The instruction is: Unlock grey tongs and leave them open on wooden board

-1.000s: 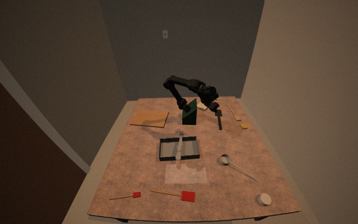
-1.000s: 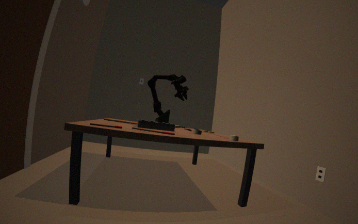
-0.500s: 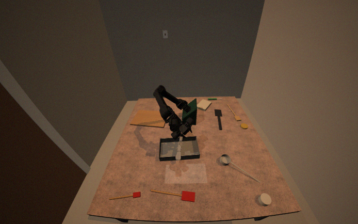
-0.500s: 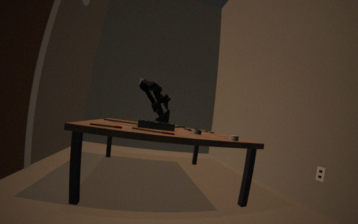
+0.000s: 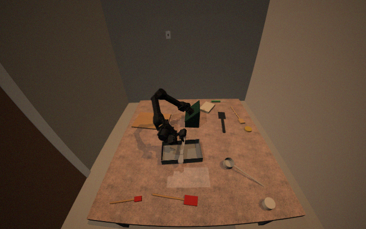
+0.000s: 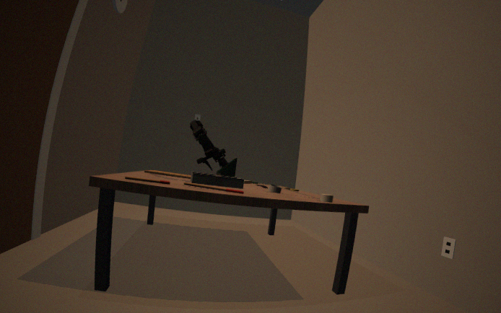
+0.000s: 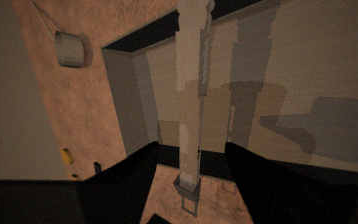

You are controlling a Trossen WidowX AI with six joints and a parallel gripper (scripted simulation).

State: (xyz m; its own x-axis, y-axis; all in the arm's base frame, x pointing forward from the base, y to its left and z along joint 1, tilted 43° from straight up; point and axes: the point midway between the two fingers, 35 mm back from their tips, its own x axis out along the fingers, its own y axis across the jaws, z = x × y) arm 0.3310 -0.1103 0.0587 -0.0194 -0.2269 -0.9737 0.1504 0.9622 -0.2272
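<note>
The roasting tin lies 7 cm below my gripper tip and 3 cm ahead of it. Round my gripper tip: wooden board 38 cm behind, 30 cm to the right, 9 cm below; then pale block 58 cm behind, 31 cm to the left, 8 cm below; then black spatula 43 cm to the left, 35 cm behind, 9 cm below.
</note>
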